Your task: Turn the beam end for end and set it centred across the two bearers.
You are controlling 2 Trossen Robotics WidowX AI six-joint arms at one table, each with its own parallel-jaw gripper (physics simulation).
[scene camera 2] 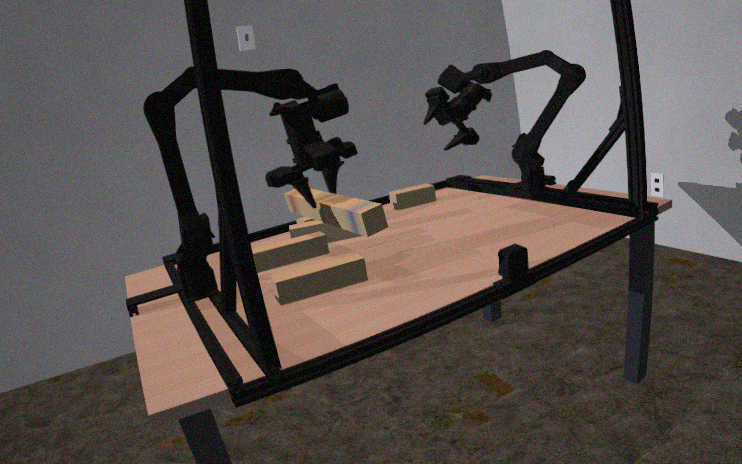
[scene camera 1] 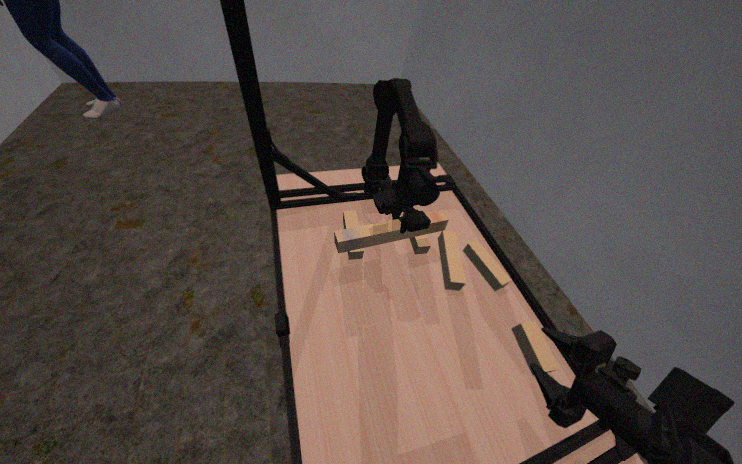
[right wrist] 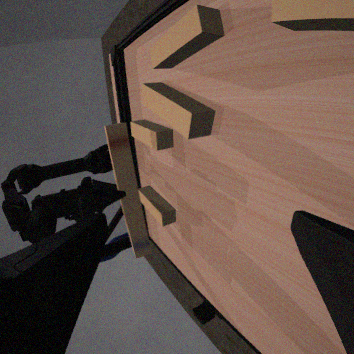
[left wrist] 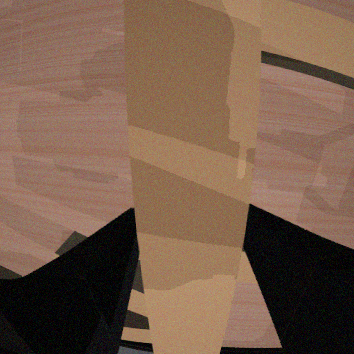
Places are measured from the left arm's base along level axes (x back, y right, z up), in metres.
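Pixels of known places: left gripper, fingertip midpoint: [scene camera 2: 324, 203] [scene camera 1: 398, 227] [right wrist: 123, 189] [left wrist: 189, 214]; right gripper, fingertip midpoint: [scene camera 2: 434, 137] [scene camera 1: 537, 346] [right wrist: 201, 222]; left arm's base, link origin: [scene camera 2: 199, 294] [scene camera 1: 371, 188]; right arm's base, link origin: [scene camera 2: 534, 189].
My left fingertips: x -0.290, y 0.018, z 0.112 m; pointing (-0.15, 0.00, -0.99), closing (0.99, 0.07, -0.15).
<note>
For each thing: its top centre in the pictures, then the offset to it from my left fingertips.
- long wooden beam, top centre: [left wrist: 182, 205] [scene camera 2: 326, 194] [right wrist: 117, 198] [scene camera 1: 395, 224] dx -0.002, dy +0.015, dz +0.020 m
- third block, top centre: [scene camera 2: 411, 188] [scene camera 1: 539, 345] dx -0.392, dy -0.286, dz -0.084 m
The long wooden beam [scene camera 1: 378, 235] [scene camera 2: 346, 213] [left wrist: 189, 168] [right wrist: 124, 182] has a blue mark at one end and a red mark at the other. My left gripper [scene camera 1: 414, 222] [scene camera 2: 318, 185] [left wrist: 189, 214] is shut on the beam near its right end in scene camera 1. It holds the beam slightly tilted, just over the two short bearers. One bearer [scene camera 1: 352, 220] [right wrist: 159, 206] and the other bearer [scene camera 1: 420, 248] [right wrist: 153, 134] lie on the table under the beam. My right gripper [scene camera 1: 560, 405] [scene camera 2: 446, 125] is open and empty, raised high at the far side of the table.
Three loose wooden blocks lie on the table: one block [scene camera 1: 453, 262] [scene camera 2: 291, 250], a second block [scene camera 1: 487, 265] [scene camera 2: 320, 276] beside it, and a third block [scene camera 1: 536, 345] [scene camera 2: 412, 195] near the right arm. A black frame [scene camera 1: 282, 322] rims the table, with an upright post [scene camera 1: 249, 92].
</note>
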